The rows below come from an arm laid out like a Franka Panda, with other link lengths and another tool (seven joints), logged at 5 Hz.
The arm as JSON. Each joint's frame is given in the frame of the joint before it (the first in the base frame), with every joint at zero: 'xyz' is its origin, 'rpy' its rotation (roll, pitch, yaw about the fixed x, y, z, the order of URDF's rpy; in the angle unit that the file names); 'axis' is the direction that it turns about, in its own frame. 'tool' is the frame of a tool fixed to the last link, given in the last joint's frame.
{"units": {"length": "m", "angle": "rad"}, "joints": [
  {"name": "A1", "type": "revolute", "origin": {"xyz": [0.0, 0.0, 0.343], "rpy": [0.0, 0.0, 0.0]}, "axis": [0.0, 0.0, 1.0]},
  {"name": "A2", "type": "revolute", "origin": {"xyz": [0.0, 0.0, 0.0], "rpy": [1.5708, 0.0, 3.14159]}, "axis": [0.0, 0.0, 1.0]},
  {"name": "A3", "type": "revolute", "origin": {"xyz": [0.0, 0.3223, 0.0], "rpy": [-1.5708, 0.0, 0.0]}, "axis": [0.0, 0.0, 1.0]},
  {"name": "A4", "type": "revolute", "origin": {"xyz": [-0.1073, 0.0, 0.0], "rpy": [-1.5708, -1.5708, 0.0]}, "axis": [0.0, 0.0, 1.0]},
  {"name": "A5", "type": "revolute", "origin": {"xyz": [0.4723, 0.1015, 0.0], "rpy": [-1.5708, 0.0, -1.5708]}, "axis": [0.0, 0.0, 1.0]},
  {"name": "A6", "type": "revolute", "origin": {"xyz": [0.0, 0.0, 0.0], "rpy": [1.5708, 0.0, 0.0]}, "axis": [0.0, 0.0, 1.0]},
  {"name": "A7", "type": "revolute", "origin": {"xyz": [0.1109, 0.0, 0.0], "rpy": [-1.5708, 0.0, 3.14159]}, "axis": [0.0, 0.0, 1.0]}
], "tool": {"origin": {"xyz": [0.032, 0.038, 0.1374], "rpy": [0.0, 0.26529, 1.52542]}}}
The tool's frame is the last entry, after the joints.
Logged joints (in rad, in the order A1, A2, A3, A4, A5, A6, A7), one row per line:
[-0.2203, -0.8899, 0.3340, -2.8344, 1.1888, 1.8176, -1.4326]
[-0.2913, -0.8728, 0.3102, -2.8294, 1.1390, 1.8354, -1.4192]
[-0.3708, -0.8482, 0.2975, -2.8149, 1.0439, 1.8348, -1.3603]
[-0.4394, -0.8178, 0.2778, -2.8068, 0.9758, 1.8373, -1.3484]
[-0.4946, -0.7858, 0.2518, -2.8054, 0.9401, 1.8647, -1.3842]
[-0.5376, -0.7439, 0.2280, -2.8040, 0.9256, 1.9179, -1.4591]
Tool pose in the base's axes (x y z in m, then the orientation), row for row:
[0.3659, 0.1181, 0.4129, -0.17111, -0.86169, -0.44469, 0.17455]
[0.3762, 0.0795, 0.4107, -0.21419, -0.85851, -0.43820, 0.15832]
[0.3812, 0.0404, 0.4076, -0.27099, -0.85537, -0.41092, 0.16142]
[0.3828, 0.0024, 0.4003, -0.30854, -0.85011, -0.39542, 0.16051]
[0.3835, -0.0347, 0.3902, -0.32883, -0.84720, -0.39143, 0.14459]
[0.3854, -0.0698, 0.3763, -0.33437, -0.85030, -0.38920, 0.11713]
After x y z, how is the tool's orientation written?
As a quaternion, x y z w.
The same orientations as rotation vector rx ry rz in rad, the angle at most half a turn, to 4 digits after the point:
[-0.4850, -2.4422, -1.2603]
[-0.6125, -2.4551, -1.2531]
[-0.7736, -2.4419, -1.1731]
[-0.8813, -2.4281, -1.1294]
[-0.9476, -2.4414, -1.1280]
[-0.9787, -2.4888, -1.1392]

